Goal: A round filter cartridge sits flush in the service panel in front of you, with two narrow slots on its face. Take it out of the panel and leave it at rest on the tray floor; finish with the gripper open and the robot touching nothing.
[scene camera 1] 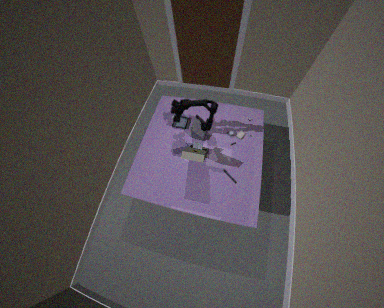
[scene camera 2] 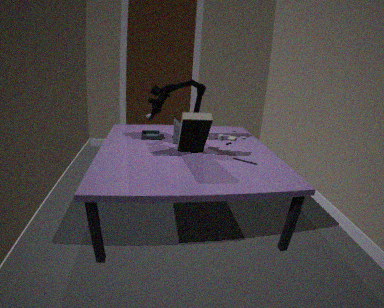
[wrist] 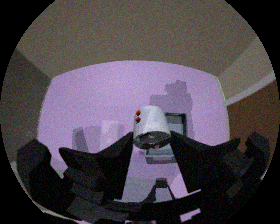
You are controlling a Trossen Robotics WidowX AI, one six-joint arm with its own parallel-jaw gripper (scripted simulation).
Labels:
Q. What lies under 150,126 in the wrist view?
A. A round filter cartridge.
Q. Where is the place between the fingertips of my gripper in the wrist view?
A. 151,134

